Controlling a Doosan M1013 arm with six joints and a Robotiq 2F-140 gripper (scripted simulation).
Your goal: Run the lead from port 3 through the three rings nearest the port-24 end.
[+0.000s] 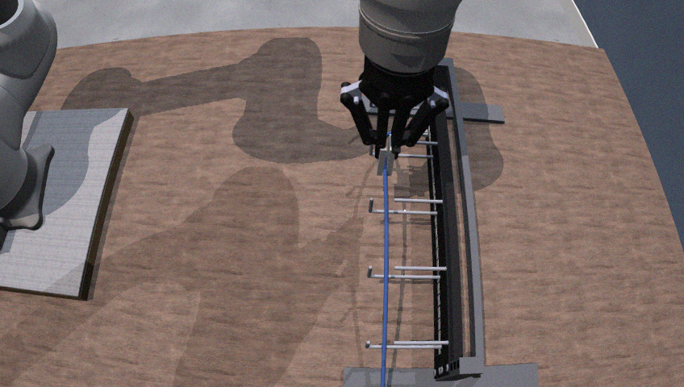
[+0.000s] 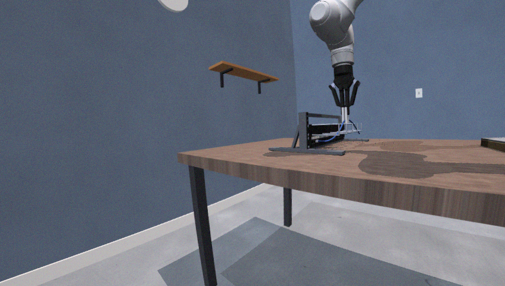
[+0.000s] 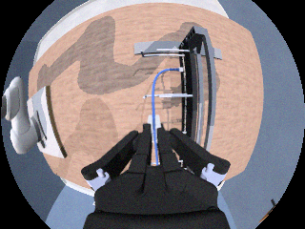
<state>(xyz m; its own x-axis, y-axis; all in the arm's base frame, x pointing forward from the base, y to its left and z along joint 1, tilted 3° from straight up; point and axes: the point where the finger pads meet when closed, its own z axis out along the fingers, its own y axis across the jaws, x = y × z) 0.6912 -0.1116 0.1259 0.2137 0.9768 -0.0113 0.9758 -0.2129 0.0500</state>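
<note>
My gripper is now 9 cm short of the rack, 7 cm to the left of it and 6 cm above it.
</note>
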